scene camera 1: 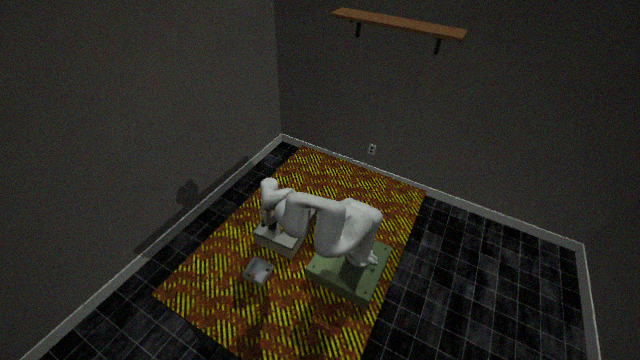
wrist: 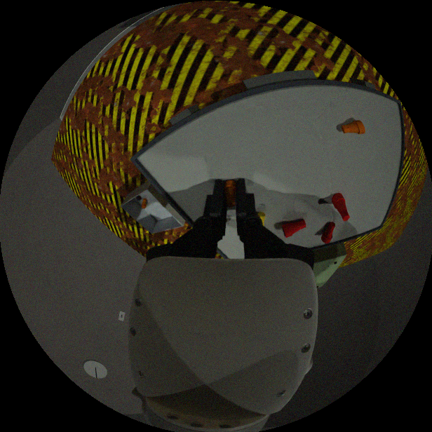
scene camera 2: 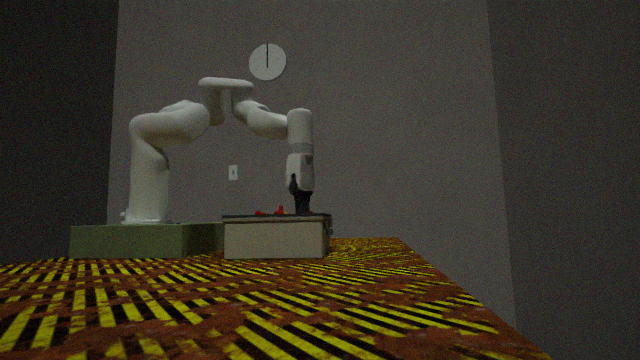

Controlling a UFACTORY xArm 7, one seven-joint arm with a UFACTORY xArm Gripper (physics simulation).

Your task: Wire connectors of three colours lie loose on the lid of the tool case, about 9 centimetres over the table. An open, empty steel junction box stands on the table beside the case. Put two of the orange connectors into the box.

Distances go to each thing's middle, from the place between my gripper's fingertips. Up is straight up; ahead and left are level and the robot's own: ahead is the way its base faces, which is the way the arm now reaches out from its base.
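From my hand, the tool case (scene camera 2: 307, 235) is 20 mm behind, 90 mm to the right and 40 mm below. There's also the steel junction box (wrist: 159, 215), and that sits 180 mm to the left of my hand, 70 mm behind it and 70 mm below it.
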